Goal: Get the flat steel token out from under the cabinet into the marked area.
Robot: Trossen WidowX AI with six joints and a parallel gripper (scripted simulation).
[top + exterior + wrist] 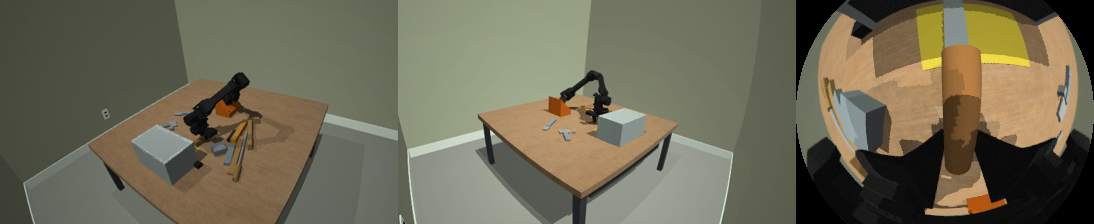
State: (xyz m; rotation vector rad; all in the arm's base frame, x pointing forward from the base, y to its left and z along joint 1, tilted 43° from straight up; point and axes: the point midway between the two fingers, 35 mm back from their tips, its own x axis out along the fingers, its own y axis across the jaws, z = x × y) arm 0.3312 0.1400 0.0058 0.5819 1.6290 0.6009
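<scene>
Now: the orange bar 18 cm behind my gripper tip, 12 cm to the left of it and 1 cm above it. From my gripper tip the other things lie so: grey block 14 cm to the left, 2 cm ahead, 1 cm above; then wooden stick 23 cm to the left, 2 cm behind; then grey t-piece 33 cm to the right, 5 cm ahead.
</scene>
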